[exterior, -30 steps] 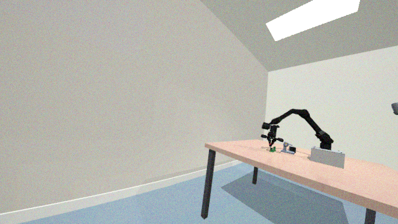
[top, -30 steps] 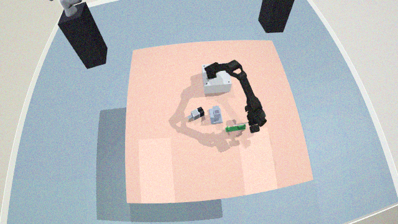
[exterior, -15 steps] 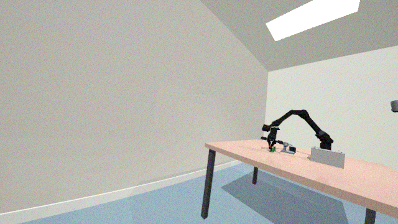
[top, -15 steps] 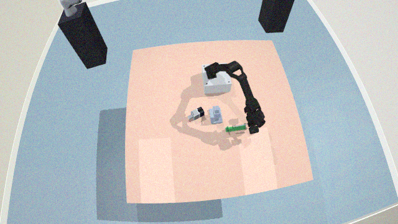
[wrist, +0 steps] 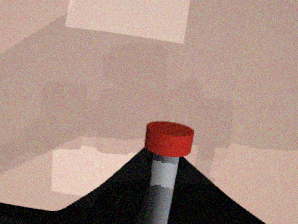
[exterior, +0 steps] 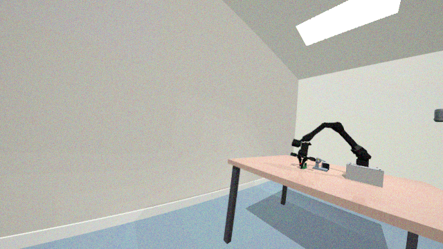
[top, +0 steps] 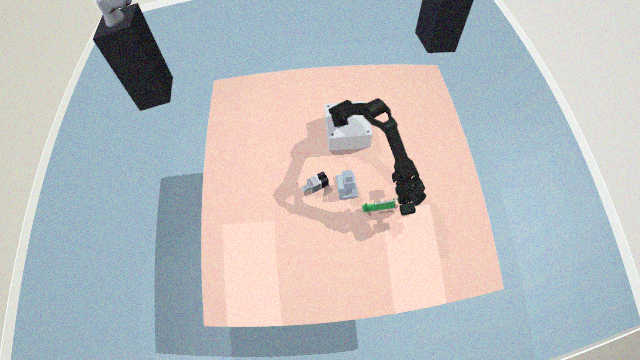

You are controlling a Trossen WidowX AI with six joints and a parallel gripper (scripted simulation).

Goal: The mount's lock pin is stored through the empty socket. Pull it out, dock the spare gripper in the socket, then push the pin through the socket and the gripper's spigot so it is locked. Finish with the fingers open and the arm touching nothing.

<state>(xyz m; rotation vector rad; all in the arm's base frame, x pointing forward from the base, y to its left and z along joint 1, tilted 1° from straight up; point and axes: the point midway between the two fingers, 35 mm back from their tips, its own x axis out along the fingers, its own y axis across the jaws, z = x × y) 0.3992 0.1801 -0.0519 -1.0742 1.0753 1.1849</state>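
The green cradle is 10 mm behind my gripper tip and 100 mm to the right of it. Also, from my gripper tip: spare gripper: 160 mm behind, 350 mm to the right; then mount socket: 120 mm behind, 220 mm to the right, 30 mm above.
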